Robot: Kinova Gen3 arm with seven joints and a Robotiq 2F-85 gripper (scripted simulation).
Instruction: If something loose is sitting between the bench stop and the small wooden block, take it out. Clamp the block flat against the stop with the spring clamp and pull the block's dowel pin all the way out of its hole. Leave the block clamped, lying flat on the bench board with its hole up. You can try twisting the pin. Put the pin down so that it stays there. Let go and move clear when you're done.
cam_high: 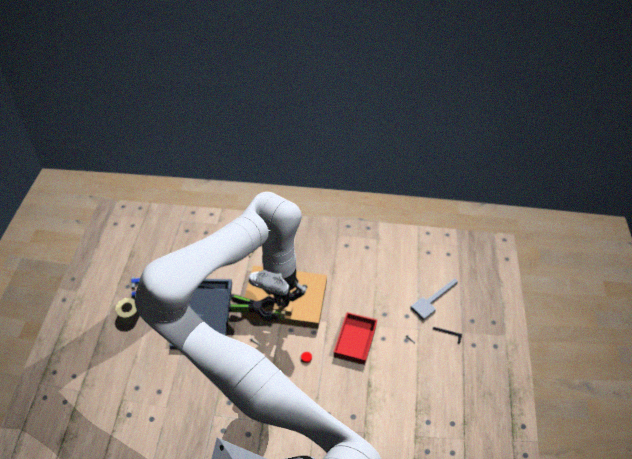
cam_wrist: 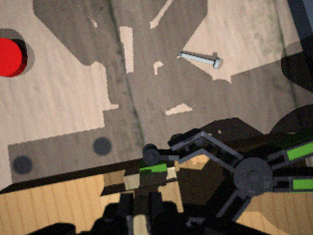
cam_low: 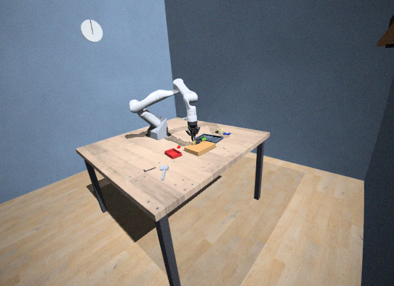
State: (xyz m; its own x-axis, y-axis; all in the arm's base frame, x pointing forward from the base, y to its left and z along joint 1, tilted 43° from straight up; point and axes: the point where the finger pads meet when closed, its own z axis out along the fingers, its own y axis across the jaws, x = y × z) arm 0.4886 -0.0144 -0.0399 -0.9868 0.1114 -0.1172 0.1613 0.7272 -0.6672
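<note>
Right now the dowel pin is 20 mm below my hand. Also, from my hand: bench board (60 mm below, 60 mm ahead, 10 mm to the left); then wooden block (40 mm below); then red disc (100 mm behind, 80 mm to the right, 80 mm below).
</note>
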